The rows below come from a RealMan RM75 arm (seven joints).
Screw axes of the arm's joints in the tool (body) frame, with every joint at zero. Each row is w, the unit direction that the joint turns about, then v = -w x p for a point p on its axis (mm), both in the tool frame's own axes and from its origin. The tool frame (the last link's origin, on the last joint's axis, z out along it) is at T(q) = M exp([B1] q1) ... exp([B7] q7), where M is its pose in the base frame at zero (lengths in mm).
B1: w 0 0 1 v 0.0 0.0 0.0
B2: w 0 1 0 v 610.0 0.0 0.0
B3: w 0 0 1 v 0.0 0.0 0.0
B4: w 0 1 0 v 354.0 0.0 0.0
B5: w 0 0 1 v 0.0 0.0 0.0
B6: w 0 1 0 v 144.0 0.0 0.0
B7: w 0 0 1 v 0.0 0.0 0.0
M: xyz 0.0 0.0 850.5 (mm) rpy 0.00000 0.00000 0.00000 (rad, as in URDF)
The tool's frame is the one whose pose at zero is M.
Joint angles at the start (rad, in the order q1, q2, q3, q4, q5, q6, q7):
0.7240 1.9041 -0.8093 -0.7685 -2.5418 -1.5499 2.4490
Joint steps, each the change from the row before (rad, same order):
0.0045 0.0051 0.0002 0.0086 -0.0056 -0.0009 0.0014
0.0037 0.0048 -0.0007 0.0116 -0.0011 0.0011 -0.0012
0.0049 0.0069 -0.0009 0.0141 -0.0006 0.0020 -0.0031
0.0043 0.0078 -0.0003 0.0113 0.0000 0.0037 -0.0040
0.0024 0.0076 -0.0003 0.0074 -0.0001 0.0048 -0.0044
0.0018 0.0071 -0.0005 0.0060 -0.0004 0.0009 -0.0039
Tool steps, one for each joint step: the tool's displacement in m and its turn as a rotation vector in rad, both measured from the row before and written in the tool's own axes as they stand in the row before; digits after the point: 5 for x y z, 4 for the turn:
0.00078 0.00193 0.00325 -0.0059 0.0102 0.0018
0.00097 0.00198 0.00376 -0.0090 0.0085 0.0011
0.00099 0.00285 0.00498 -0.0120 0.0098 -0.0008
0.00057 0.00287 0.00484 -0.0109 0.0064 -0.0024
0.00051 0.00228 0.00418 -0.0078 0.0035 -0.0032
0.00093 0.00234 0.00379 -0.0088 0.0059 -0.0030

